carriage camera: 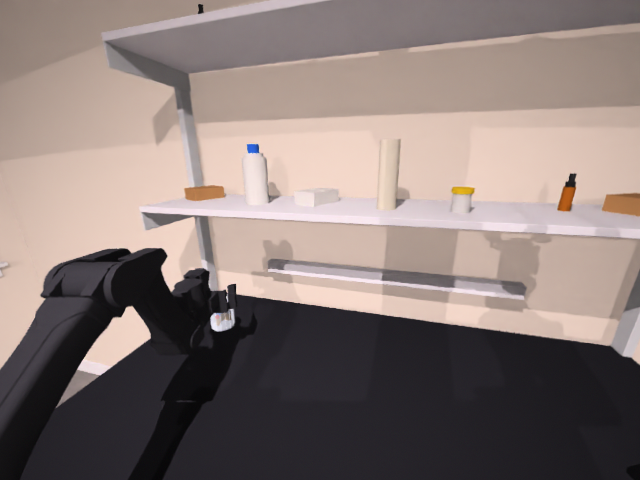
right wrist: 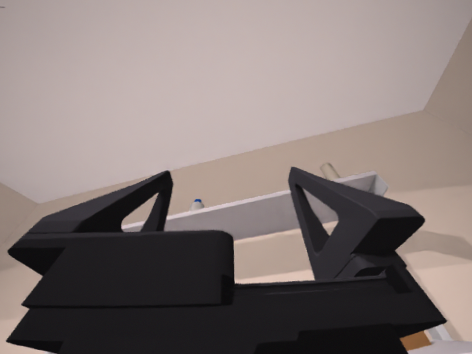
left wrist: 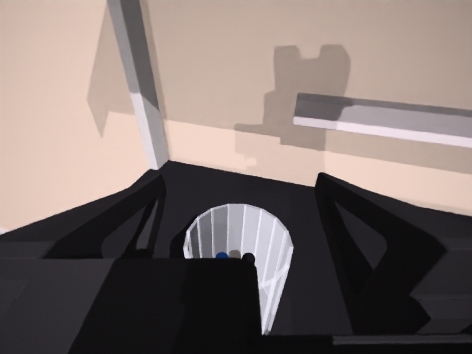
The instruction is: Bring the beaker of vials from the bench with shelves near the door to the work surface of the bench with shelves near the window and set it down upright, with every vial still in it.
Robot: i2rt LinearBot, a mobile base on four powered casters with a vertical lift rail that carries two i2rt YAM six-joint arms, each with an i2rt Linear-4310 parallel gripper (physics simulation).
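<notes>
The clear beaker (carriage camera: 222, 321) (left wrist: 244, 225) is roughly upright over the black bench top (carriage camera: 336, 413), near its back left corner. Its base is hidden in the left wrist view, so contact with the top is hard to tell. A blue-capped vial (left wrist: 222, 256) and a dark-capped vial (left wrist: 248, 258) show inside; the other contents are mostly hidden by the gripper body. My left gripper (carriage camera: 225, 290) (left wrist: 240, 182) is open, its fingers wide apart on either side of the beaker's rim and above it. My right gripper (right wrist: 230, 175) is open and empty, tilted up towards the ceiling.
A shelf (carriage camera: 330, 215) above the bench holds a white bottle (carriage camera: 255, 178), a white box (carriage camera: 316, 196), a beige cylinder (carriage camera: 388, 174), a yellow-lidded jar (carriage camera: 461, 200) and an orange bottle (carriage camera: 567, 197). A grey shelf post (carriage camera: 189, 139) (left wrist: 142, 100) and a wall rail (carriage camera: 395, 279) (left wrist: 385, 120) stand behind.
</notes>
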